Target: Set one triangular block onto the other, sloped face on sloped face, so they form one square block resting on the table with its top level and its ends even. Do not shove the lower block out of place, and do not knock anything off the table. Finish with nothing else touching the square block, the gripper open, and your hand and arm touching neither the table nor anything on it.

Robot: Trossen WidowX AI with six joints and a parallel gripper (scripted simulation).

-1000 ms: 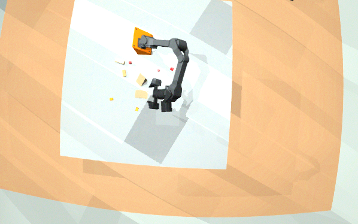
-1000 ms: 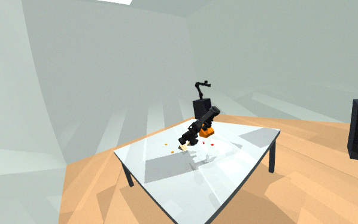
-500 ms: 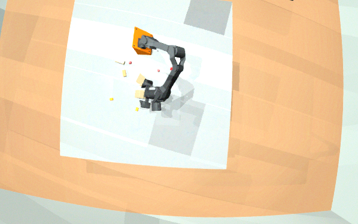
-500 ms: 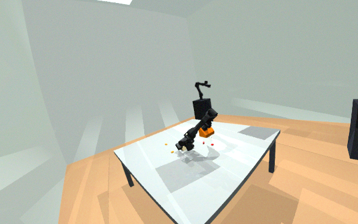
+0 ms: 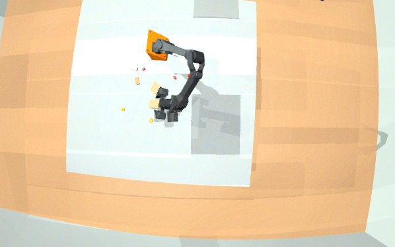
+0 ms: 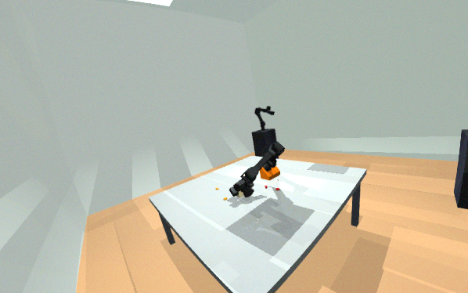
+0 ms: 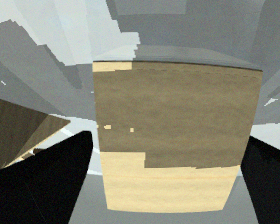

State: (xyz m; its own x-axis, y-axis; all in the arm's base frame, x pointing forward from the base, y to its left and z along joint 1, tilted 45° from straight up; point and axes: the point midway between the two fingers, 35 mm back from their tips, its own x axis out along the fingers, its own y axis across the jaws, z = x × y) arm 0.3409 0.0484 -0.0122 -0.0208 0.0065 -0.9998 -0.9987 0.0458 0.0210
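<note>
The tan triangular block is 1 cm above my gripper tip.
</note>
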